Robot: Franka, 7 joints.
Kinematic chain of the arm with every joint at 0, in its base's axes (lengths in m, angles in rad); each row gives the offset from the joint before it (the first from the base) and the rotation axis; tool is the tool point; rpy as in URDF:
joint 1: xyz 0 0 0.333 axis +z
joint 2: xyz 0 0 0 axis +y
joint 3: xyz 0 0 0.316 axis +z
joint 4: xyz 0.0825 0 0 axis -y
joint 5: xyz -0.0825 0 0.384 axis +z
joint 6: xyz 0 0 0 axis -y
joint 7: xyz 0.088 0 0 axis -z
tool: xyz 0 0 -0.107 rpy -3.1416 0 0
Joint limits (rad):
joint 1: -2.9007..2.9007
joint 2: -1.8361..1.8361
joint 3: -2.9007..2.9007
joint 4: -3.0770..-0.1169
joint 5: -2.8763..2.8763
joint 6: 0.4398..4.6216
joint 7: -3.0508..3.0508
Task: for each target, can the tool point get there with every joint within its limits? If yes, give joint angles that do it. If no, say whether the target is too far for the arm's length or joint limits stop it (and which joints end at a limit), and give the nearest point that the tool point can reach.
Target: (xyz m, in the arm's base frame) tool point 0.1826 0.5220 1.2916
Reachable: no: too far | nearest point 0.1416 0.4047 1.0761 | short by 0.249 m
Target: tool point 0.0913 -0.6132 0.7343
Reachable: yes | joints -1.2208 0.1892 -0.2288 -1.6005 0.0248 3.5496 1.1771
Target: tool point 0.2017 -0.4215 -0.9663
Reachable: no: too far | nearest point 0.1589 -0.3321 -0.3539 | short by 0.620 m
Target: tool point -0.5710 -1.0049 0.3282
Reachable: no: too far | nearest point -0.4238 -0.7459 0.3294 | short by 0.298 m
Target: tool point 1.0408 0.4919 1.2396
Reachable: no: too far | nearest point 0.6094 0.2880 0.8638 | short by 0.607 m
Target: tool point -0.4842 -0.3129 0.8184
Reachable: yes | joints -0.5966 -0.0336 -2.0474 -1.3791 1.5464 2.0175 -0.2316
